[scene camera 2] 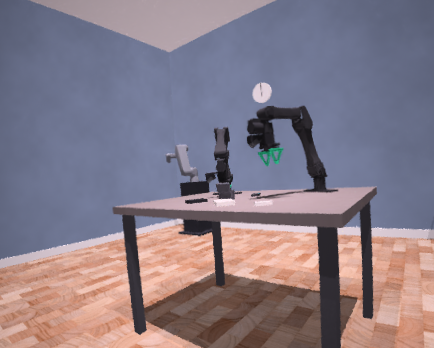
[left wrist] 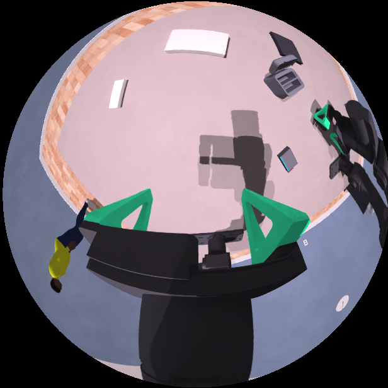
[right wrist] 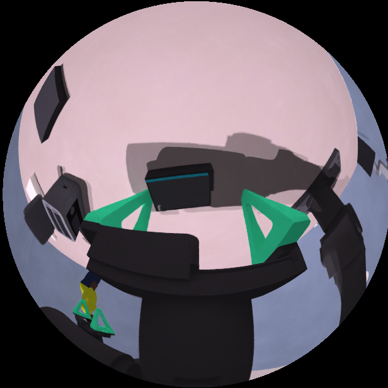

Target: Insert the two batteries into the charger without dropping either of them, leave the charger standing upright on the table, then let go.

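Pixels of known places: left gripper, fingertip midpoint: (scene camera 2: 271,165); left arm's base at its link origin: (scene camera 2: 320,191).
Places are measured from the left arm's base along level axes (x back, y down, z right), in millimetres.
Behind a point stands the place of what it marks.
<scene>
The grey charger (scene camera 2: 225,191) {x -516, y -48, z 152 mm} (left wrist: 287,81) (right wrist: 64,207) stands on the table with its slots showing. One dark battery with a blue stripe (left wrist: 287,159) lies on the table below the charger in the left wrist view; it looks like the small dark piece (scene camera 2: 255,194) {x -312, y -11, z 183 mm} in the scene view. The other battery (right wrist: 180,191) lies on the table under my right gripper (left wrist: 330,128) (right wrist: 196,193), which is open and low over it, nearer its left finger in the right wrist view. My left gripper (scene camera 2: 272,164) {x -337, y -164, z -14 mm} (left wrist: 196,193) (right wrist: 90,303) is open, empty and high above the table.
A flat black plate (scene camera 2: 196,201) {x -652, y -8, z 218 mm} (left wrist: 286,47) (right wrist: 50,103) lies beside the charger. A large white block (scene camera 2: 224,202) {x -619, y -14, z -27 mm} (left wrist: 197,42) and a smaller white block (scene camera 2: 263,203) {x -520, y -8, z -176 mm} (left wrist: 118,93) lie near the table (scene camera 2: 280,217) {x -603, y 15, z -378 mm} edge. A person (left wrist: 60,257) shows beyond the table.
</scene>
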